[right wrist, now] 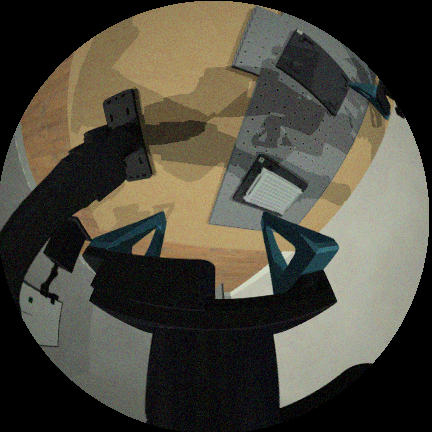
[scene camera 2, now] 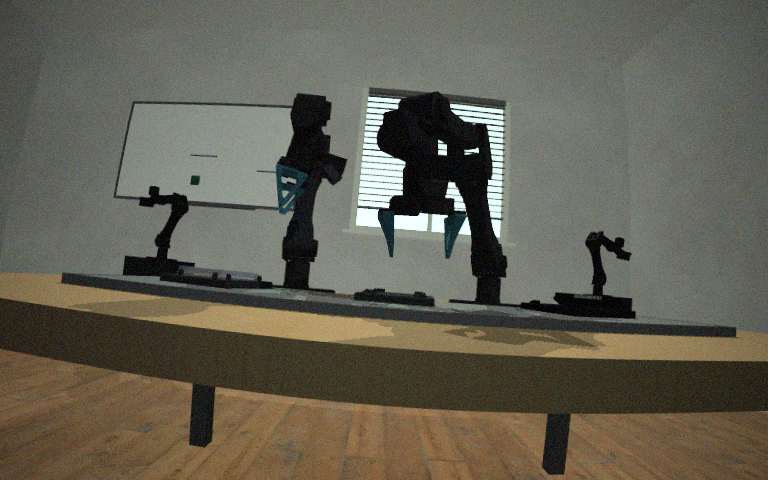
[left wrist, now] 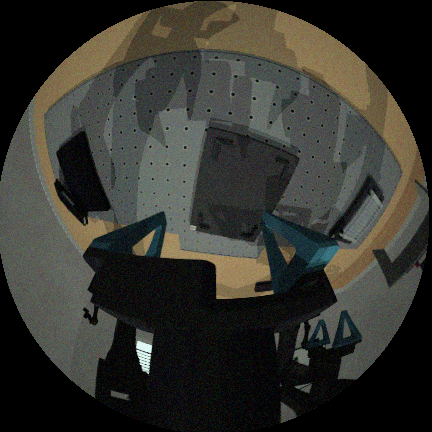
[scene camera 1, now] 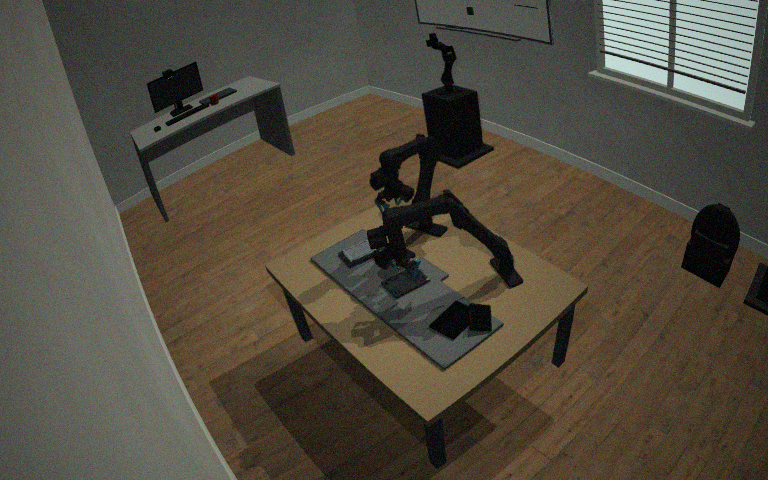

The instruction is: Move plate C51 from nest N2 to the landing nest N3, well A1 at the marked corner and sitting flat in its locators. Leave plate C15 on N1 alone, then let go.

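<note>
A pale well plate (scene camera 1: 357,250) (scene camera 2: 218,274) (left wrist: 361,217) (right wrist: 274,191) sits in a dark nest at the left of the board in scene camera 1. A bare dark nest (scene camera 1: 403,283) (scene camera 2: 396,297) (left wrist: 245,175) (right wrist: 312,70) with corner locators and a pale corner mark lies mid-board. A black slab (scene camera 1: 451,319) (scene camera 2: 594,305) (left wrist: 82,172) lies at the board's other end, too dark to identify. Plate and nest labels are unreadable. My left gripper (scene camera 1: 406,266) (scene camera 2: 419,257) (left wrist: 213,216) is open and empty above the bare nest. My right gripper (scene camera 1: 390,203) (right wrist: 213,216) is open, raised, away from the plate.
A smaller black square piece (scene camera 1: 480,318) (left wrist: 70,200) lies beside the slab. The grey perforated board (scene camera 1: 447,353) (left wrist: 165,175) lies on the wooden table (scene camera 1: 419,390). Both arms rise behind the board; the left arm reaches over its middle.
</note>
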